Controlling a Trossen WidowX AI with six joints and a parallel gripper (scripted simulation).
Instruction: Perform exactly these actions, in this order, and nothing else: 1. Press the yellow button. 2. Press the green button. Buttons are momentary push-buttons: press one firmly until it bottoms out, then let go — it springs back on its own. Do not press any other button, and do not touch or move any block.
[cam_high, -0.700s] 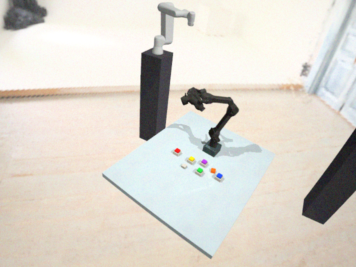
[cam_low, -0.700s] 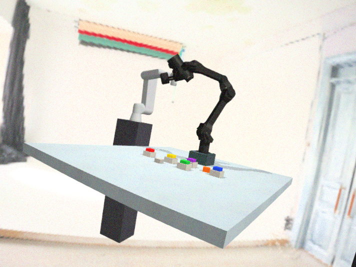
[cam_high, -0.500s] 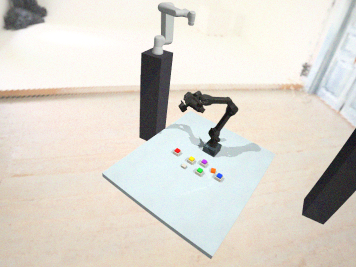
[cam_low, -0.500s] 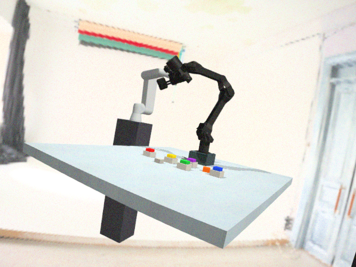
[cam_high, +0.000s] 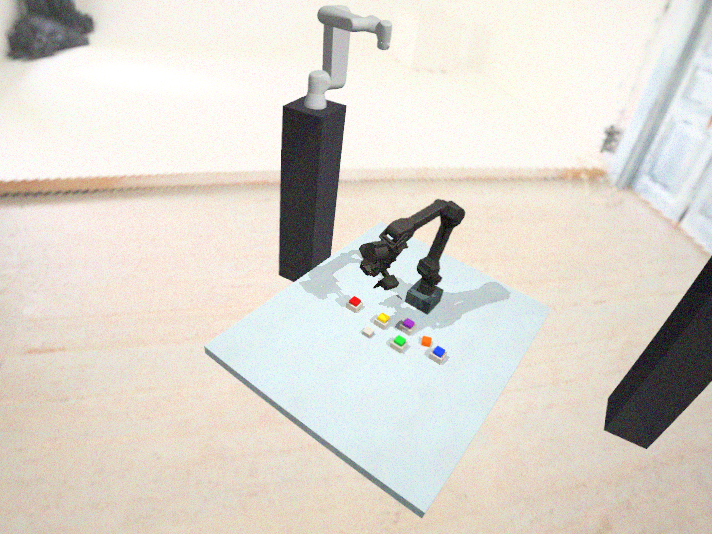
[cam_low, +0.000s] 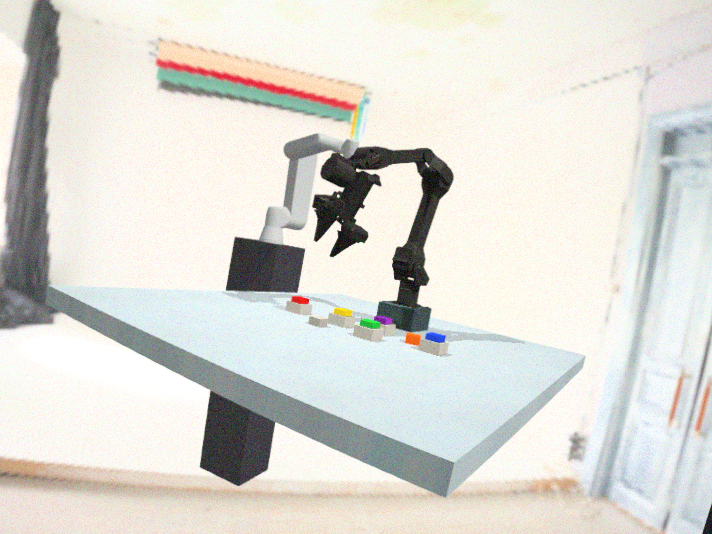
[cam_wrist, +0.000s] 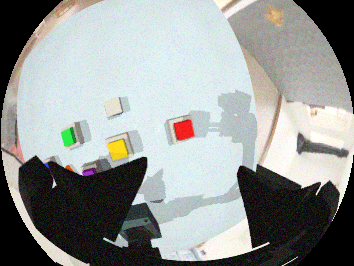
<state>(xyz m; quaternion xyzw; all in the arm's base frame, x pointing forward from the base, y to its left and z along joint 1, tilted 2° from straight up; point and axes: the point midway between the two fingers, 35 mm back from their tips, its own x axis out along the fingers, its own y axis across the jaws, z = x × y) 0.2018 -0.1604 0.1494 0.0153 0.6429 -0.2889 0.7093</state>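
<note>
The yellow button lies 10 mm ahead of my gripper tip, 90 mm to the left of it and 140 mm below it. From my gripper tip the other things lie so: green button 80 mm ahead, 190 mm to the left, 140 mm below; purple button 10 mm behind, 190 mm to the left, 140 mm below; red button 40 mm to the right, 140 mm below.
</note>
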